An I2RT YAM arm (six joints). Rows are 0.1 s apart.
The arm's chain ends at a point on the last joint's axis. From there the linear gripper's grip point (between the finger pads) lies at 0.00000 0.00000 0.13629 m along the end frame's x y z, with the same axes.
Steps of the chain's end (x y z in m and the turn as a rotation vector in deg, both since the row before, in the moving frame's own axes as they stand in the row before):
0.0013 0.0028 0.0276 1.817 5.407 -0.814
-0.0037 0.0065 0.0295 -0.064 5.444 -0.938
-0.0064 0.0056 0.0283 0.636 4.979 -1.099
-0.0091 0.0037 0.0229 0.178 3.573 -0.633
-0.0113 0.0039 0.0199 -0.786 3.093 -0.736
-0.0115 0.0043 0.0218 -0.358 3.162 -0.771
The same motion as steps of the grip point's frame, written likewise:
0.0141 -0.0016 0.0269 1.817 5.407 -0.814
0.0092 0.0065 0.0289 -0.064 5.444 -0.938
0.0054 0.0040 0.0278 0.636 4.979 -1.099
-0.0006 0.0032 0.0226 0.178 3.573 -0.633
-0.0039 0.0057 0.0197 -0.786 3.093 -0.736
-0.0040 0.0051 0.0216 -0.358 3.162 -0.771

